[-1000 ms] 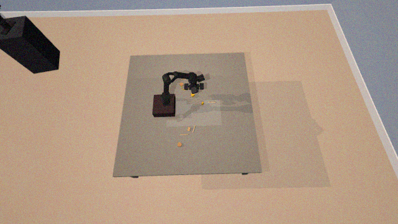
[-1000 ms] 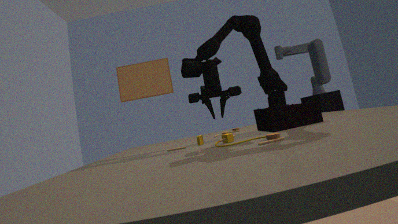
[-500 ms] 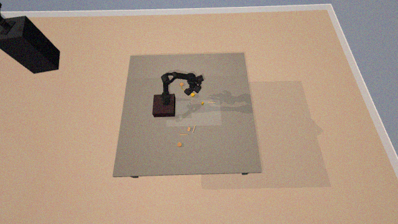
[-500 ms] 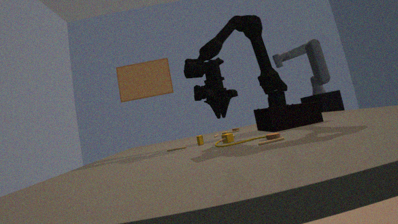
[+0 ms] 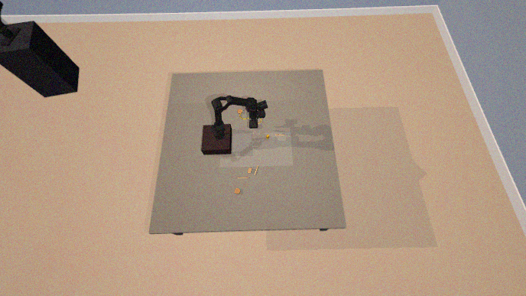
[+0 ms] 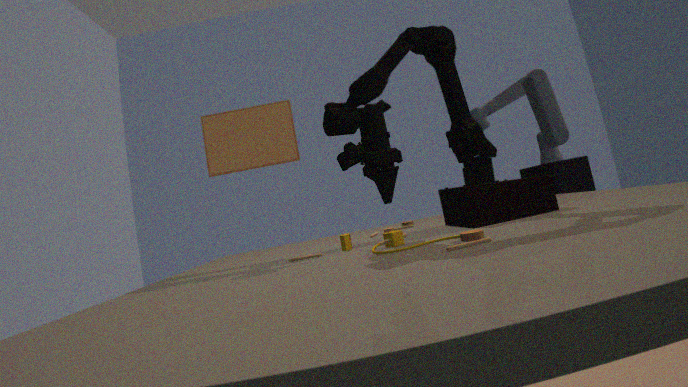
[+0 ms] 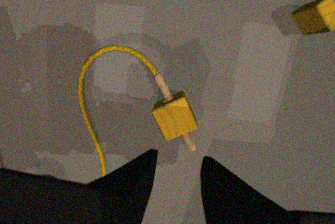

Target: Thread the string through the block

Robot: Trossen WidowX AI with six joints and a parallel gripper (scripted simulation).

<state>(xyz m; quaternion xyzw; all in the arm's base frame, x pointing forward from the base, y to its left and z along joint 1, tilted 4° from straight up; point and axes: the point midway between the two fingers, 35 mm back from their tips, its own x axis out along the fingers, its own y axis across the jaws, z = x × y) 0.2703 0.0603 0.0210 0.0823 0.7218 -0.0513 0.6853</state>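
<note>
My gripper tip is now 20 mm short of the thin wooden stick, 10 mm to the right of it and 80 mm above it. From my gripper tip the other things lie so: round wooden button 90 mm behind, 160 mm to the left, 80 mm below.
</note>
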